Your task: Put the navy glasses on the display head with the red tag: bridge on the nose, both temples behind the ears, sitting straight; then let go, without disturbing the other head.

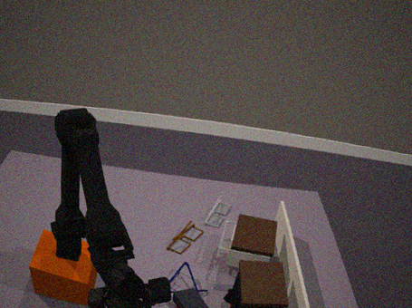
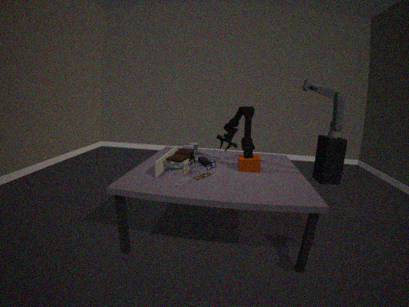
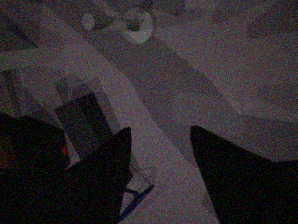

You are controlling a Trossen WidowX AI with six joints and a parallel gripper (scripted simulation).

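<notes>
Now: gripper tip 150 mm short of the dark flat object, 100 mm to the right of it and 80 mm above it. Also, from my gripper tip: pale upright panel (430 mm ahead, 230 mm to the left, 50 mm below).
</notes>
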